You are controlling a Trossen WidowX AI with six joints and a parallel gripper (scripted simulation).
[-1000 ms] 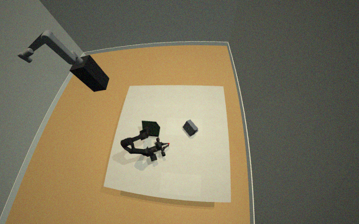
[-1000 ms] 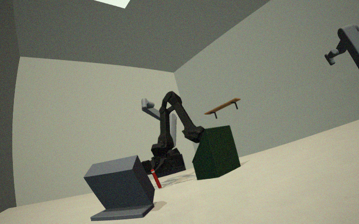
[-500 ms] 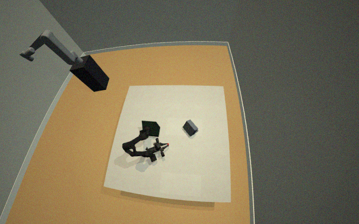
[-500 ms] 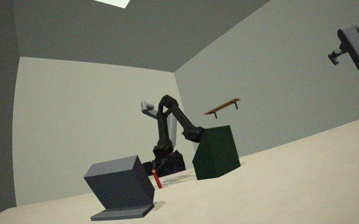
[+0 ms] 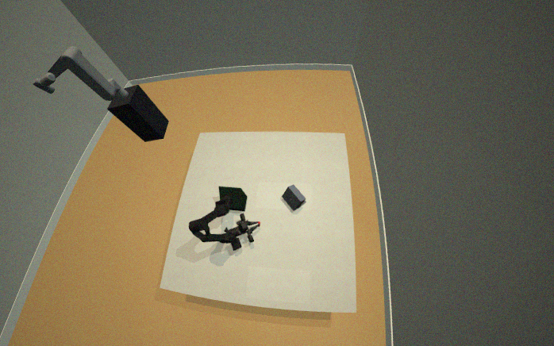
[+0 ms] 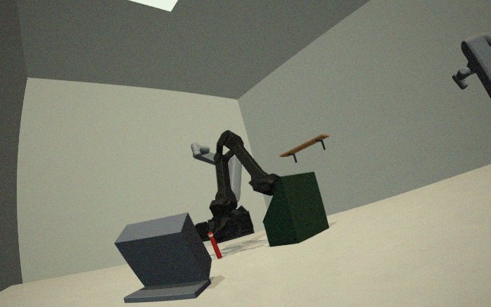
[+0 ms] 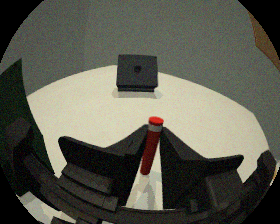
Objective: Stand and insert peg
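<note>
Now: the red peg 10 mm below my gripper tip. Round my gripper tip: grey sloped panel 240 mm ahead, 150 mm to the left.
</note>
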